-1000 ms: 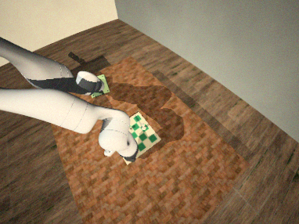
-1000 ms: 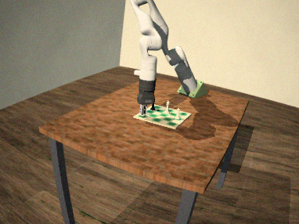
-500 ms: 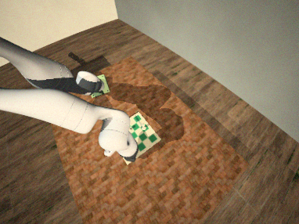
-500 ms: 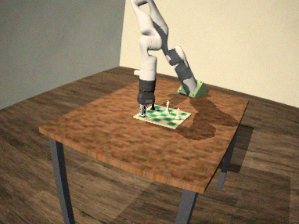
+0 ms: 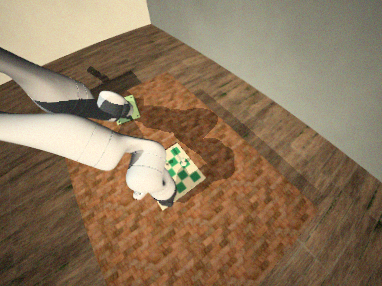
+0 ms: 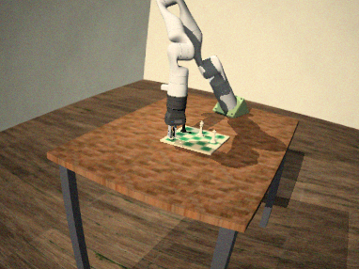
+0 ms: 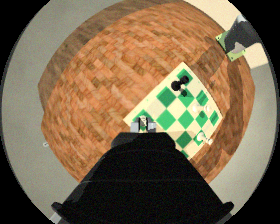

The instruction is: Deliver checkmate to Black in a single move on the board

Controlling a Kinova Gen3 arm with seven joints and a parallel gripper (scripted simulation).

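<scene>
The chessboard lies 60 mm behind my hand, 90 mm to the left of it and 40 mm below it. Also, from my hand: black piece 110 mm behind, 20 mm to the left.
</scene>
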